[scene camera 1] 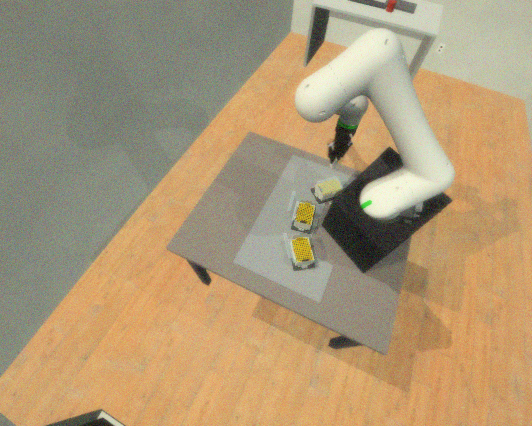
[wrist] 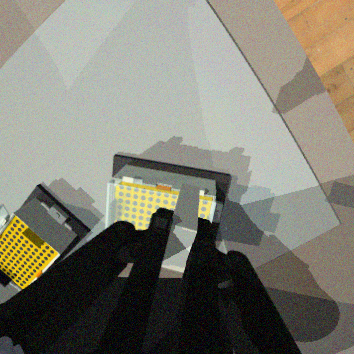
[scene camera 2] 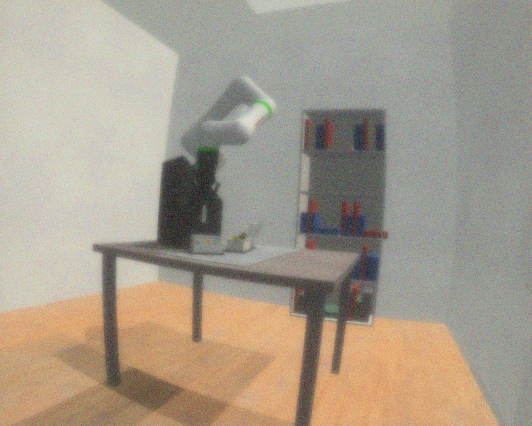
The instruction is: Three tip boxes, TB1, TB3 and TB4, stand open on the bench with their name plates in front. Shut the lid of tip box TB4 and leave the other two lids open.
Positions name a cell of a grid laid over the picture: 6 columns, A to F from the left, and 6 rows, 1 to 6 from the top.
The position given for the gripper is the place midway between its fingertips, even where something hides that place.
In view: the gripper (scene camera 2: C4), a clear lid (wrist: C4) and a pale mat (scene camera 1: C4).
The gripper is seen too in the wrist view (wrist: D4). The pale mat shows as well in the wrist view (wrist: C2).
